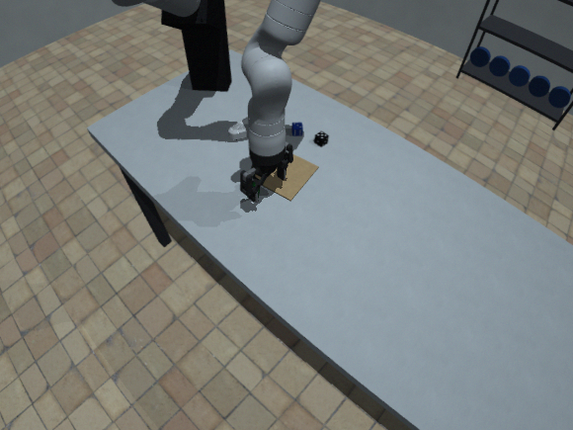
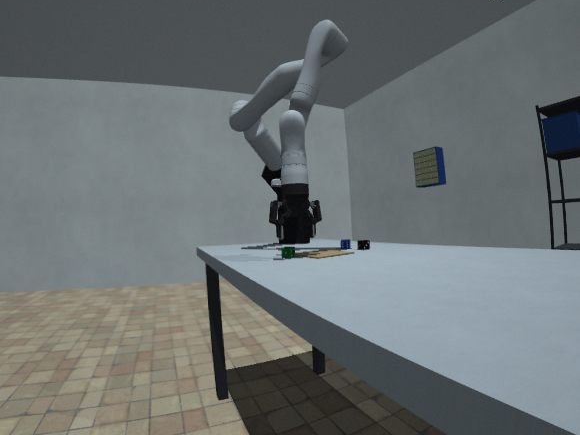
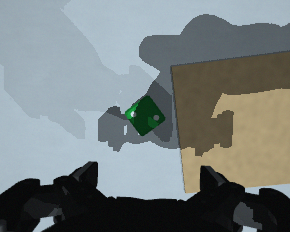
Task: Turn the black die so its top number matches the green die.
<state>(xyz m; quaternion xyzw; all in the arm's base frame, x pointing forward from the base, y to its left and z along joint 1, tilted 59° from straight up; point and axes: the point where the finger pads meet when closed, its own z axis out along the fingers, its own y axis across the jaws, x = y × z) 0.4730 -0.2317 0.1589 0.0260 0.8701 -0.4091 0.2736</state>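
Now: the tan mat 1 cm behind my hand, 11 cm to the left of it and 6 cm below it. Round my hand: blue die 4 cm behind, 27 cm to the left, 5 cm below; green die 5 cm behind, 1 cm to the left, 5 cm below; black die 4 cm ahead, 26 cm to the left, 5 cm below.
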